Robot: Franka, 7 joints.
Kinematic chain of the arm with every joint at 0, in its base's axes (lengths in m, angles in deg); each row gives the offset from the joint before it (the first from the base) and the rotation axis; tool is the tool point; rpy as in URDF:
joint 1: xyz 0 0 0.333 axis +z
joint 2: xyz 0 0 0 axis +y
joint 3: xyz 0 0 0.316 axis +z
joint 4: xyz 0.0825 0 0 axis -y
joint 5: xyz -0.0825 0 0.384 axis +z
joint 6: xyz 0 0 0 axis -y
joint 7: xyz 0.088 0 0 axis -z
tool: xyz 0 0 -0.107 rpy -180 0 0
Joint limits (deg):
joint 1: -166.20..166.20
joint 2: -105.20..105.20
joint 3: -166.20..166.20
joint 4: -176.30..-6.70
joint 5: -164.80..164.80
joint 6: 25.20..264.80
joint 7: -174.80..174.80
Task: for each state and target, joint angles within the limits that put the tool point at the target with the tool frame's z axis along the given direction. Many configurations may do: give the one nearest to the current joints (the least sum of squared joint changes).
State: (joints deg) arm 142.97 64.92 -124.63 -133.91 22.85 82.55 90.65
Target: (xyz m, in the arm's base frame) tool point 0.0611 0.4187 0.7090 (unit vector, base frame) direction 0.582 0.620 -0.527
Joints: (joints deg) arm 166.20 79.09 -136.34 -120.31 67.83 115.13 90.65
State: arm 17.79 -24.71 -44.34 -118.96 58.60 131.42 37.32
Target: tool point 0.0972 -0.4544 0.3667 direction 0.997 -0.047 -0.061
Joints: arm -2.36 -37.13 -79.81 -141.03 68.05 126.46 37.32
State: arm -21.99 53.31 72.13 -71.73 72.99 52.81 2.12
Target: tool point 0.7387 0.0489 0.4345 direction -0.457 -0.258 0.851
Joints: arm -13.98 91.28 85.08 -33.87 99.52 55.05 2.12
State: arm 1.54 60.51 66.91 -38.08 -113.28 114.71 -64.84
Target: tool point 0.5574 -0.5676 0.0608 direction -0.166 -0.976 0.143
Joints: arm -48.54 88.41 19.45 -39.86 -135.16 103.86 -64.84
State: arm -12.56 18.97 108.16 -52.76 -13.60 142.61 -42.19
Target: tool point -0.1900 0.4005 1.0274 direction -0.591 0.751 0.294
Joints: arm 20.36 9.27 109.29 -62.23 4.06 166.27 -42.19
